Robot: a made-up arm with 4 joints. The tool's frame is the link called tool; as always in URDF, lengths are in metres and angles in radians. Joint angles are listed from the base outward. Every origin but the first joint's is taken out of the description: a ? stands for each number. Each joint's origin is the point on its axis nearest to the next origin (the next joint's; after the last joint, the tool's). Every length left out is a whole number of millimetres.
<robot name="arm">
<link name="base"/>
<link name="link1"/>
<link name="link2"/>
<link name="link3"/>
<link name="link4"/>
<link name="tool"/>
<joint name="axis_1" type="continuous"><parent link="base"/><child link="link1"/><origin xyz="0 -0.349 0.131" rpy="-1.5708 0 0"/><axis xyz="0 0 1"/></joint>
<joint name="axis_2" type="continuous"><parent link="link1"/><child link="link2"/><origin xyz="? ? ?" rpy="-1.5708 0 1.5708"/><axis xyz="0 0 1"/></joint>
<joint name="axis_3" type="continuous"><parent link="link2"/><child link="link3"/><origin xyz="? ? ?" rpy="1.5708 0 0"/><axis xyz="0 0 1"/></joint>
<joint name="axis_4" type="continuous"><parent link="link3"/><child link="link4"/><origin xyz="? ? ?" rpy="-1.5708 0 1.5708"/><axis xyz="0 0 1"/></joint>
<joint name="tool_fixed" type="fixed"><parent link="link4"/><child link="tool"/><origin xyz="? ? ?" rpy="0 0 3.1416"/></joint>
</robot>
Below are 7 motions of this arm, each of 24 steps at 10 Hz.
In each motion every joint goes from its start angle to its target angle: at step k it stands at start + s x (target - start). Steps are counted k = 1, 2, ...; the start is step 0. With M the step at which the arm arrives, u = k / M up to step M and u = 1 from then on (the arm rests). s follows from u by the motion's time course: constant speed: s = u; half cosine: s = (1 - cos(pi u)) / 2; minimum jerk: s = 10 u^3 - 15 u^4 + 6 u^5.
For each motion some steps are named. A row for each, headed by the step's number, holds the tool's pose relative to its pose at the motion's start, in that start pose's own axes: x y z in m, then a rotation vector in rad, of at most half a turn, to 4 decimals.
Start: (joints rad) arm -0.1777 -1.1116 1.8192 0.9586
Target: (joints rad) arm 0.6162 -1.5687 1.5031 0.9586
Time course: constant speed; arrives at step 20
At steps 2, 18, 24:
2: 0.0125 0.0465 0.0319 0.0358 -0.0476 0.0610
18: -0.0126 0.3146 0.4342 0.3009 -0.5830 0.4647
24: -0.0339 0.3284 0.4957 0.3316 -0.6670 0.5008

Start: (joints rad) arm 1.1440 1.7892 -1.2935 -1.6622
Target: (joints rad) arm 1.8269 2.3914 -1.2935 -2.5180
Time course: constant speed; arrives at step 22
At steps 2, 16, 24:
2: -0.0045 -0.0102 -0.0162 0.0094 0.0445 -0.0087
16: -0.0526 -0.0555 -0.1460 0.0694 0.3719 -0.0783
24: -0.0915 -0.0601 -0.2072 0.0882 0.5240 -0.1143

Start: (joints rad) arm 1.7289 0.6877 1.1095 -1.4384
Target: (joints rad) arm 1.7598 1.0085 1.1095 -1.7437
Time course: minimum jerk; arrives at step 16
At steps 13, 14, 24:
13: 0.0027 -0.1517 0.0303 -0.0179 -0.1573 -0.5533
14: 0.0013 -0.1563 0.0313 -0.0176 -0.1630 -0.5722
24: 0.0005 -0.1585 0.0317 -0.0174 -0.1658 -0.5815

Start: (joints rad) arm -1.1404 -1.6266 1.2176 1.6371
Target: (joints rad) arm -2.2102 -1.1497 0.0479 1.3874
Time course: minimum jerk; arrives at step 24
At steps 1, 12, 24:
1: -0.0003 -0.0003 -0.0005 -0.0007 0.0008 -0.0002
12: -0.2764 -0.1797 -0.2011 -0.5992 0.5782 0.0207
24: -0.4402 -0.2867 -0.1652 -1.2697 0.9623 0.4528

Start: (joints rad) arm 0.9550 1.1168 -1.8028 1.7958
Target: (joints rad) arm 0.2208 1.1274 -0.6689 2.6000
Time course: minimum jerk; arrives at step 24
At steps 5, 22, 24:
5: -0.0044 0.0404 -0.0158 0.0611 0.0273 0.0608
22: -0.1060 0.4304 0.0796 1.0090 0.0685 0.5224
24: -0.1059 0.4310 0.0811 1.0137 0.0666 0.5226

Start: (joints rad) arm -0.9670 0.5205 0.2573 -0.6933
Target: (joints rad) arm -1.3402 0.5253 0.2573 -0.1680
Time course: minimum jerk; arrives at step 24
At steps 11, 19, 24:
11: 0.0383 0.0866 0.0351 0.0903 -0.1043 0.1450
19: 0.0716 0.1812 0.1010 0.1675 -0.2561 0.3179
24: 0.0745 0.1921 0.1107 0.1745 -0.2769 0.3392

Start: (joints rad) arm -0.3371 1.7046 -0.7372 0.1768
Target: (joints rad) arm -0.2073 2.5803 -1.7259 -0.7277
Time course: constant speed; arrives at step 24
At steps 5, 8, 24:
5: 0.0214 -0.0609 0.0602 -0.1193 -0.2021 -0.0338
8: 0.0300 -0.0840 0.1044 -0.1573 -0.3343 -0.0420
24: 0.0041 -0.1008 0.3212 0.0812 -0.9716 0.0725

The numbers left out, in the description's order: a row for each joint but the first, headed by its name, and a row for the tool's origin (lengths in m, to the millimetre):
axis_2: -0.033 -0.112 0
axis_3: 0.103 -0.187 0
axis_4: 0.288 0.003 0
tool: -0.347 0.053 0

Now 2 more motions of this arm.
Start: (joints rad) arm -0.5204 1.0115 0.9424 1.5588
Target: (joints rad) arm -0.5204 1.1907 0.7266 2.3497
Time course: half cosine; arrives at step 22
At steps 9, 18, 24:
9: -0.0160 0.0493 -0.0226 -0.0718 0.0496 0.2333
18: -0.0883 0.1211 -0.0772 -0.1503 0.1740 0.6016
24: -0.1032 0.1298 -0.0858 -0.1572 0.1957 0.6538

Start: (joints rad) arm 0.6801 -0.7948 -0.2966 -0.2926
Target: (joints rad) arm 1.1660 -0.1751 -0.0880 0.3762
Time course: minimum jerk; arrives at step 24
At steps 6, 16, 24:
6: -0.0019 -0.0103 -0.0208 -0.0838 0.0378 0.0539
16: -0.1072 -0.1281 -0.1682 -0.5360 0.4800 0.4099
24: -0.1735 -0.1810 -0.1974 -0.6260 0.6719 0.5110

